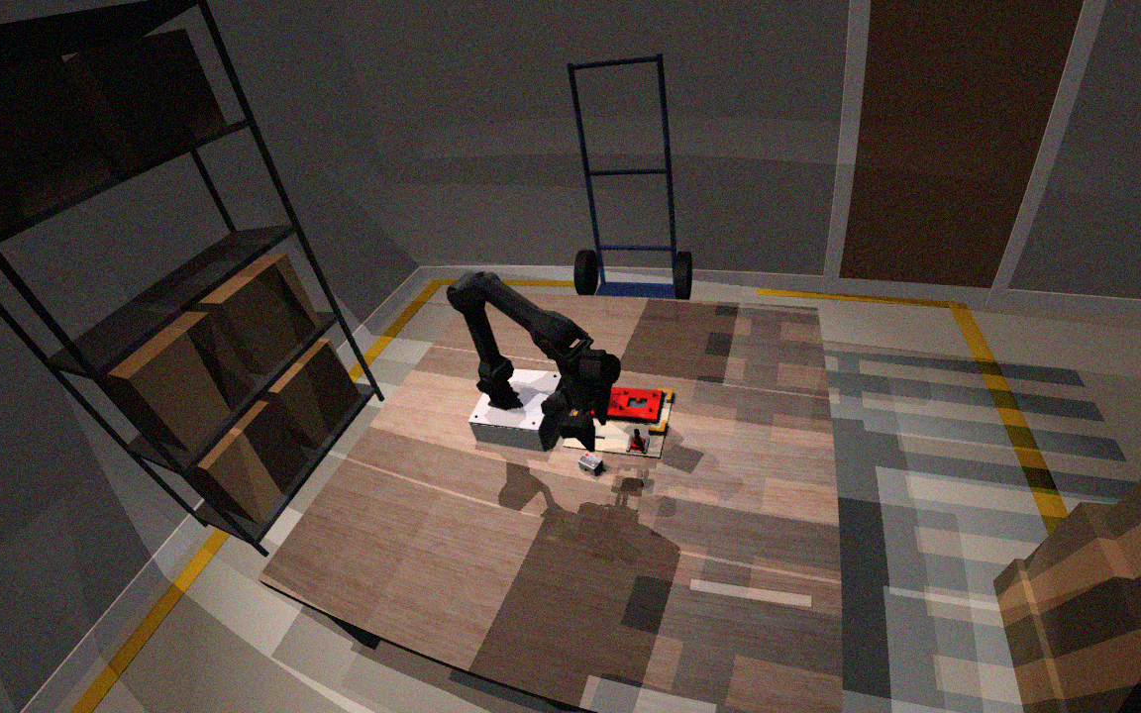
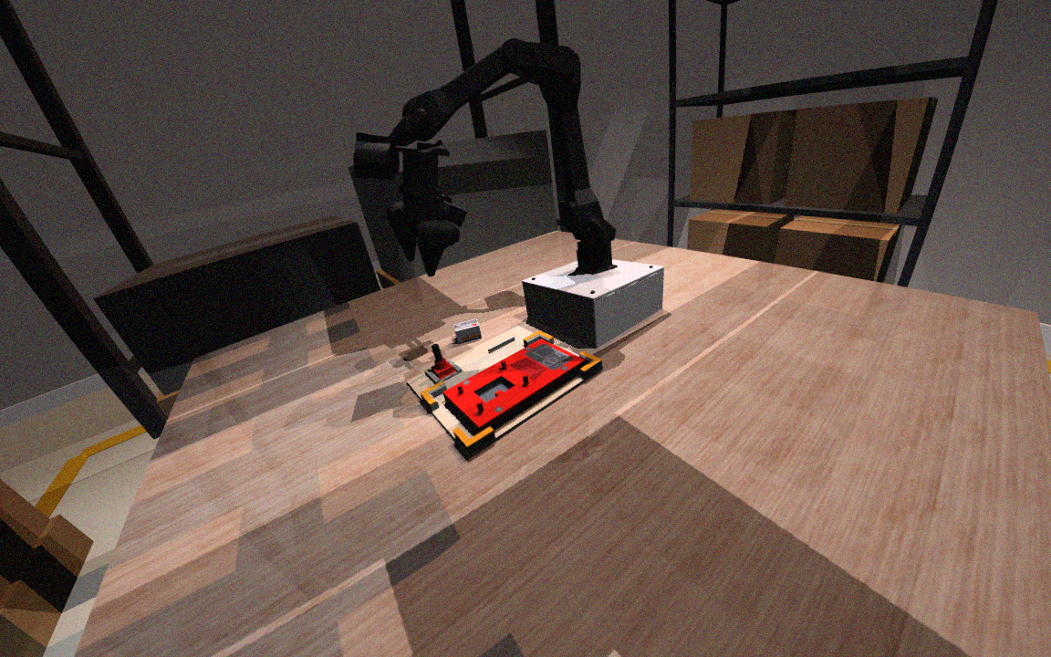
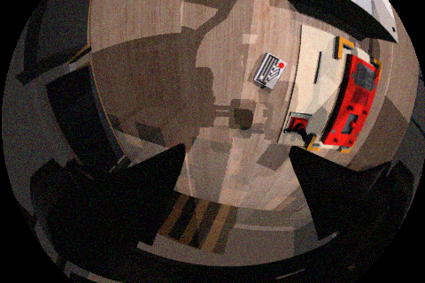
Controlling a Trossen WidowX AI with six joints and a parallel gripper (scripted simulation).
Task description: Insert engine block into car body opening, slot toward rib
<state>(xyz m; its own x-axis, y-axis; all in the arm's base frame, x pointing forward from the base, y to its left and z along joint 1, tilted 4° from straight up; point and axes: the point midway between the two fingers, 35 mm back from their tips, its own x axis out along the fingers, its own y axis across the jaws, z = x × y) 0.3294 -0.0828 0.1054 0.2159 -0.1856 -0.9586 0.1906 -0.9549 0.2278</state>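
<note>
My gripper tip is 15 cm above the grey engine block, 5 cm past it and 2 cm to the right of it. The rest, counted from my gripper tip: dark post 13 cm to the left, 13 cm below, 3 cm ahead.
</note>
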